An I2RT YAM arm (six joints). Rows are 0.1 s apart.
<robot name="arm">
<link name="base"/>
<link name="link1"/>
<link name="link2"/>
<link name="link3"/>
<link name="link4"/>
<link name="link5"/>
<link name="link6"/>
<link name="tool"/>
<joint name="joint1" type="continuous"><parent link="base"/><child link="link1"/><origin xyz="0 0 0.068" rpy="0 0 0"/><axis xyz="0 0 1"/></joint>
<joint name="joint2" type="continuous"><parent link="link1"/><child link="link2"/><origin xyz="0.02 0.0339 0.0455" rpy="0 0 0"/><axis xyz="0 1 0"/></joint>
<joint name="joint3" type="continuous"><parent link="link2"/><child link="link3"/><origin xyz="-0.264 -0.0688 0" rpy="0 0 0"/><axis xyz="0 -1 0"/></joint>
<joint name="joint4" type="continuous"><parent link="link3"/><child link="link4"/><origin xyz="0.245 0.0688 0.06" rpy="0 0 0"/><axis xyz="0 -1 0"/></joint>
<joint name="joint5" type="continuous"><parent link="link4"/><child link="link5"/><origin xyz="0.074 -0.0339 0.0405" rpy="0 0 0"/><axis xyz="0 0 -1"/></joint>
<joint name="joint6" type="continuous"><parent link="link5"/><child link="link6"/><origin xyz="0.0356 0 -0.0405" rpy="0 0 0"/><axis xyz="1 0 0"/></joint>
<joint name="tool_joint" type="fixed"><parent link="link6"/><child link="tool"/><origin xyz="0 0 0" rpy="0 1.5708 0"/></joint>
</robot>
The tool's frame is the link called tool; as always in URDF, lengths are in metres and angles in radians. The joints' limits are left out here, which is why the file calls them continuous.
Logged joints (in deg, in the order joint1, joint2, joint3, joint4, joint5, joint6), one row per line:
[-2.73, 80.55, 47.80, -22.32, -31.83, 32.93]
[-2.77, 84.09, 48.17, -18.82, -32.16, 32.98]
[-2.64, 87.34, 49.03, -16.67, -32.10, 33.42]
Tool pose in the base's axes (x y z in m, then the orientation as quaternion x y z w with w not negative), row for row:
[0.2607, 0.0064, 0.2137, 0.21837, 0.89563, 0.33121, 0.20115]
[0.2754, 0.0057, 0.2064, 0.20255, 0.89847, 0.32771, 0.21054]
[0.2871, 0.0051, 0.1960, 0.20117, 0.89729, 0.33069, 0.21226]
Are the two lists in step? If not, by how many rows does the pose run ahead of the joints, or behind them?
The pose runs 1 row behind the joints: the pose in row i belongs to the joints in row i - 1.
